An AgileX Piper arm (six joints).
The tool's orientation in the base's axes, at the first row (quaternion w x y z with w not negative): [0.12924, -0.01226, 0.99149, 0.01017]
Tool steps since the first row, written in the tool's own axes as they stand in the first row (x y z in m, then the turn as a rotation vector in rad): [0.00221, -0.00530, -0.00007, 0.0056, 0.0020, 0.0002]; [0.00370, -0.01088, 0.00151, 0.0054, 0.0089, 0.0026]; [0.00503, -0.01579, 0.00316, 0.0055, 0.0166, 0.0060]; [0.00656, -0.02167, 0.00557, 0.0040, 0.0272, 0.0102]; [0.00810, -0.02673, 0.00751, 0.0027, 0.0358, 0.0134]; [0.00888, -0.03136, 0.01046, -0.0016, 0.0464, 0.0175]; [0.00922, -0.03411, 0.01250, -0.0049, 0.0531, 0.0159]
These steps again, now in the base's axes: [-0.00201, -0.00535, -0.00059, -0.0054, 0.0019, -0.0016]; [-0.00290, -0.01092, -0.00259, -0.0048, 0.0088, -0.0037]; [-0.00363, -0.01582, -0.00461, -0.0042, 0.0166, -0.0069]; [-0.00433, -0.02167, -0.00743, -0.0020, 0.0273, -0.0104]; [-0.00518, -0.02672, -0.00979, -0.0001, 0.0360, -0.0130]; [-0.00506, -0.03129, -0.01292, 0.0048, 0.0468, -0.0157]; [-0.00479, -0.03400, -0.01502, 0.0074, 0.0536, -0.0132]
